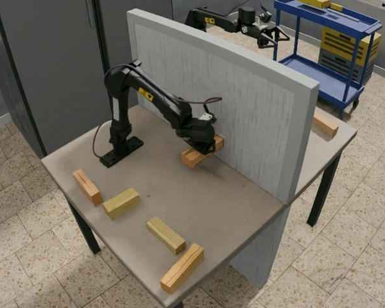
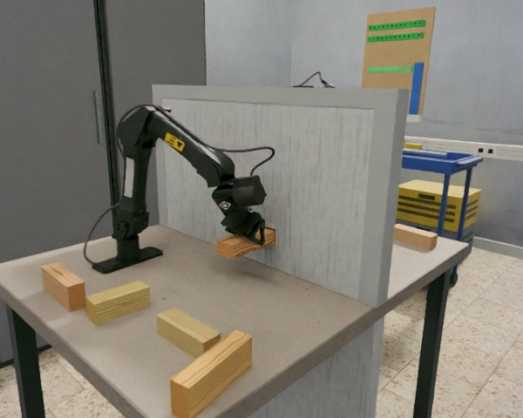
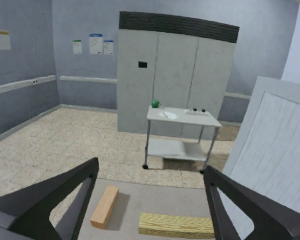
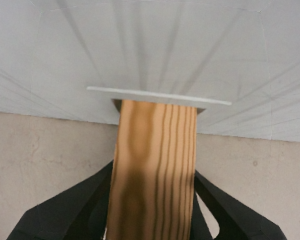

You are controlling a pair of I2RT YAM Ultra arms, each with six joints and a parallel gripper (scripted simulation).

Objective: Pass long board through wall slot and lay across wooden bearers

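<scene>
My right gripper is now 1 cm short of the long board and 6 cm to the right of it. From my right hand the other things lie so: yellow bearer: 19 cm ahead, 29 cm to the left, 7 cm below.
</scene>
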